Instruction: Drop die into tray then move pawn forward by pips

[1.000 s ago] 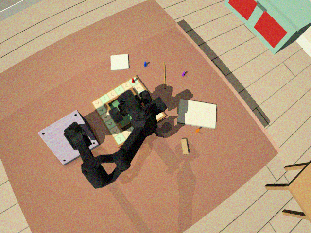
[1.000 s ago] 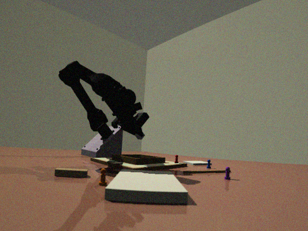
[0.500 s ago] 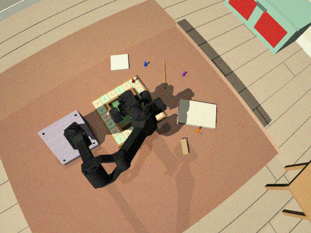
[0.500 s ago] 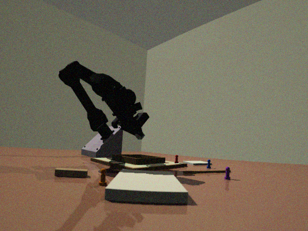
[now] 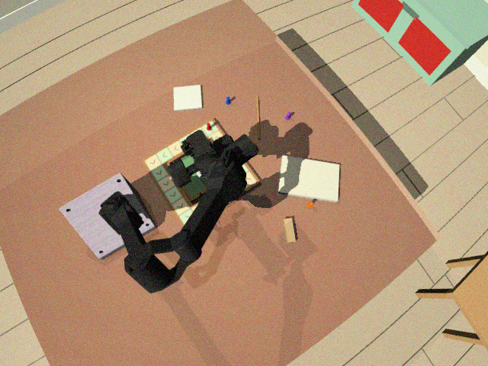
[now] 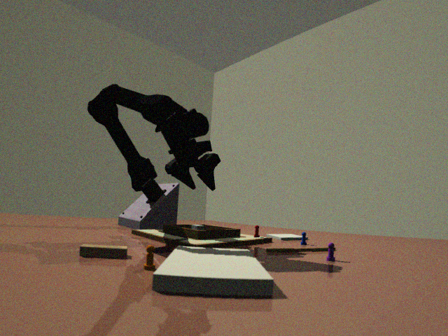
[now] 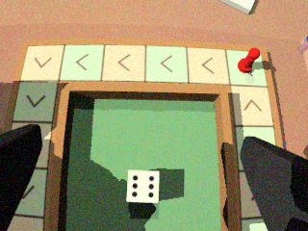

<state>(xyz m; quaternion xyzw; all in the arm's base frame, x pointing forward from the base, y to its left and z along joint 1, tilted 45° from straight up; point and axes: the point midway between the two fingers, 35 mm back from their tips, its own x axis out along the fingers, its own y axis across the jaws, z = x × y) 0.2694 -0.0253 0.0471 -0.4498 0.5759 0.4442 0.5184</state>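
Now: the red pawn 120 mm ahead of my gripper tip, 100 mm to the left of it and 110 mm below it. The rest, counted from my gripper tip: wooden stick 290 mm ahead, 40 mm to the left, 140 mm below; then blue pawn 240 mm ahead, 150 mm to the left, 130 mm below; then white die 20 mm to the right, 110 mm below.
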